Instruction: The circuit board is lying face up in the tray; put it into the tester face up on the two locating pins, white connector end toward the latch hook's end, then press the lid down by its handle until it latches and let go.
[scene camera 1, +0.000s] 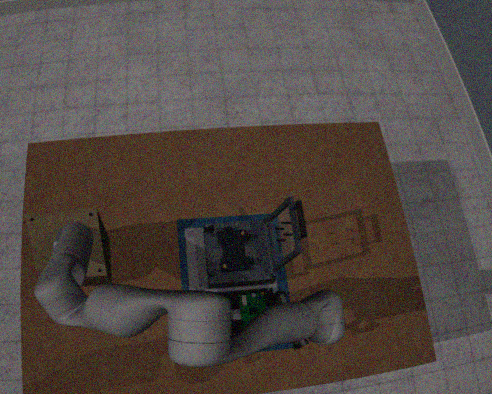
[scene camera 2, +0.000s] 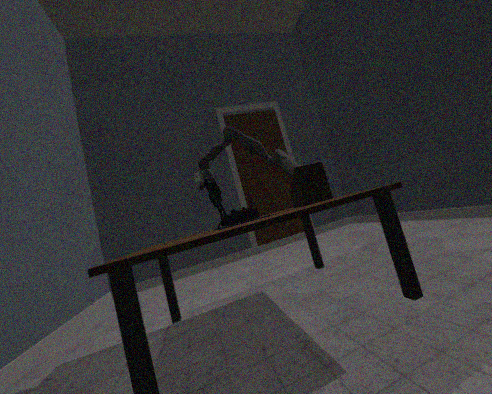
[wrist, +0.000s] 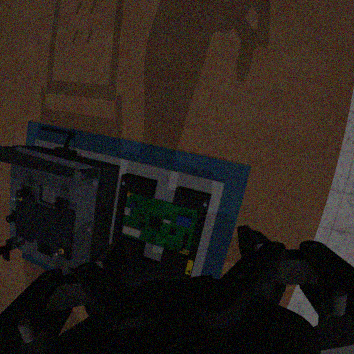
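The green circuit board lies face up in the grey tray on the blue mat. In scene camera 1 my arm hides most of it. The grey tester stands beside the tray, its nest empty, with small yellow pins showing. Its lid is swung up and open. My gripper is open and empty. It hangs a little above the board, nearer the tray's front edge, touching nothing.
A wooden block stands by the arm's base; a dark box shows on the table in scene camera 2. The table's edge and the tiled floor lie close to the right of the mat.
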